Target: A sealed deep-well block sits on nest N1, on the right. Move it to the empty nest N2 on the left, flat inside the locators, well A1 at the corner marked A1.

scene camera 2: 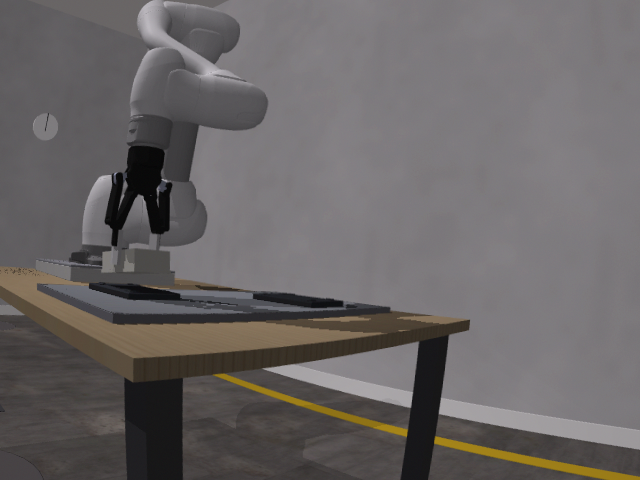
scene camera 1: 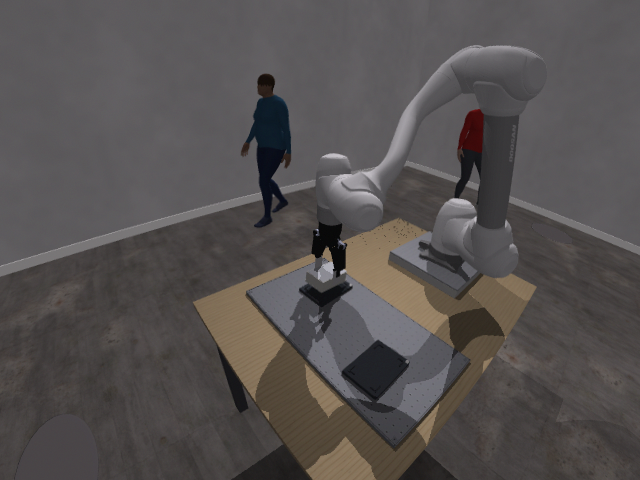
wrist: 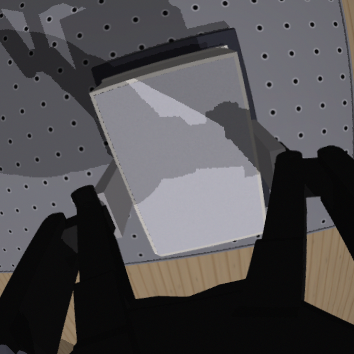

Path:
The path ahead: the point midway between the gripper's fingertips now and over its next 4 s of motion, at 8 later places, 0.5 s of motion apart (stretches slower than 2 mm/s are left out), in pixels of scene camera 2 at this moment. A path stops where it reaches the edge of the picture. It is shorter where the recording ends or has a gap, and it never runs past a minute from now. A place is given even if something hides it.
My gripper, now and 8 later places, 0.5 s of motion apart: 134, 265; 137, 231; 187, 234; 244, 241; 296, 246; 303, 246; 297, 288; 298, 289; 298, 289

